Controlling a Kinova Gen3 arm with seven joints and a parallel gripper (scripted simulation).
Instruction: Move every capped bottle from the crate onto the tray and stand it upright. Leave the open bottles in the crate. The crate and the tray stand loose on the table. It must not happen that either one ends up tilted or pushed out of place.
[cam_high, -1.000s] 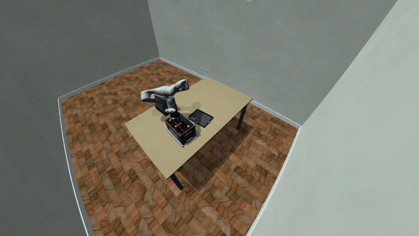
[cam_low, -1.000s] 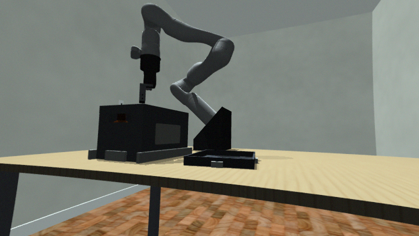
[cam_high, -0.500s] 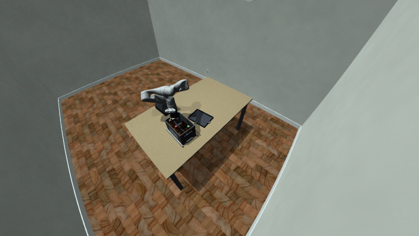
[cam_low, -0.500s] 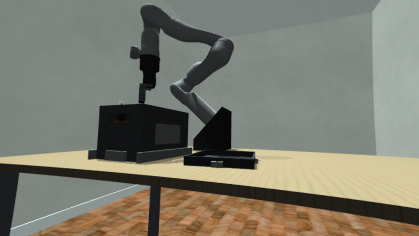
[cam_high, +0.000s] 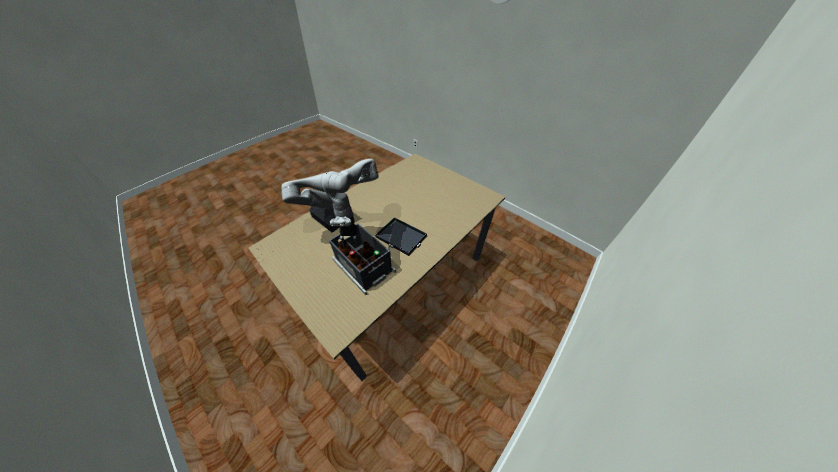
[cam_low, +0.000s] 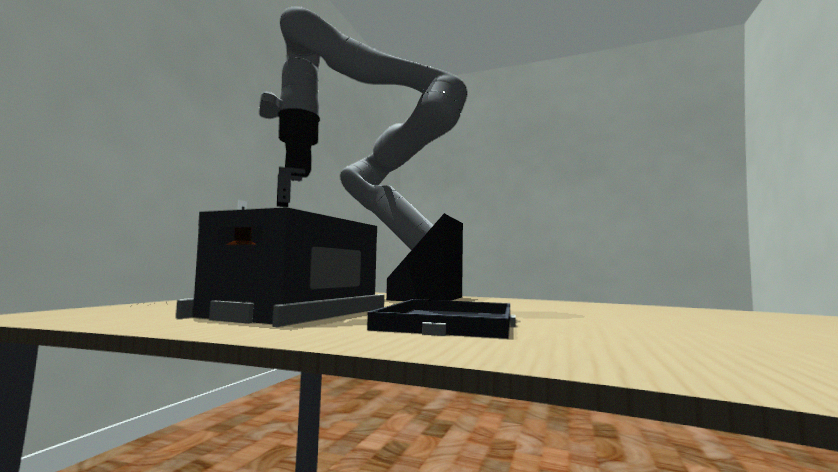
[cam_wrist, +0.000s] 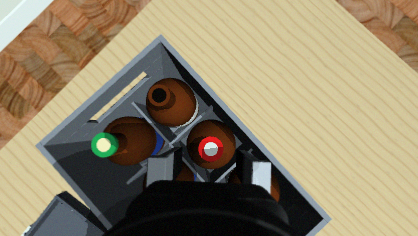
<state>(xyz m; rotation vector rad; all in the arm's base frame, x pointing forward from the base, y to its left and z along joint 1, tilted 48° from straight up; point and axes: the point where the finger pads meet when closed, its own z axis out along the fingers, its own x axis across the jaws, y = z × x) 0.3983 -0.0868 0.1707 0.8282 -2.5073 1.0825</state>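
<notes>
My hand is 1 cm short of the dark crate, 4 cm to the right of it and 14 cm above it. Round my hand: black tray: 3 cm ahead, 34 cm to the left, 21 cm below; green-capped bottle: 10 cm ahead, 7 cm to the left, 14 cm below.
</notes>
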